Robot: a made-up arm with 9 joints. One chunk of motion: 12 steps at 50 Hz.
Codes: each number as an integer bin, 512 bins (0 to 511) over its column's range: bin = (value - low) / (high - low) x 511, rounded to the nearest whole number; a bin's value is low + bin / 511 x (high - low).
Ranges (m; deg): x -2.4..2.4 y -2.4..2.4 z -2.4..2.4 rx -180..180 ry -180..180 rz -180..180
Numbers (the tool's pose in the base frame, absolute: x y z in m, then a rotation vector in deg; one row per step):
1: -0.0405 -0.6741 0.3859 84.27 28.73 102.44
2: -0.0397 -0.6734 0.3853 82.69 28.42 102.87
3: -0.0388 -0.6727 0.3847 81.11 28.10 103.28
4: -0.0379 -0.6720 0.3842 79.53 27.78 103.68
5: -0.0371 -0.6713 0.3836 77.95 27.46 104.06
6: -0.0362 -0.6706 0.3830 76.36 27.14 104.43
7: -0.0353 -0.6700 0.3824 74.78 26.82 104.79
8: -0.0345 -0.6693 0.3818 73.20 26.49 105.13
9: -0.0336 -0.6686 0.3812 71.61 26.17 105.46
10: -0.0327 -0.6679 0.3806 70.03 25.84 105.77
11: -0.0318 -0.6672 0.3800 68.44 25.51 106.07
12: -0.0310 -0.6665 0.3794 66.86 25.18 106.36
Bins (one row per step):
1: 251 184 297 375 296 401
2: 251 184 297 373 296 402
3: 251 184 296 371 295 402
4: 251 184 296 368 295 403
5: 252 184 296 366 294 403
6: 252 184 296 364 294 404
7: 252 184 296 362 294 404
8: 252 184 296 359 293 405
9: 252 184 296 357 293 405
10: 252 184 296 355 292 406
11: 252 184 296 353 292 406
12: 252 185 296 350 291 406

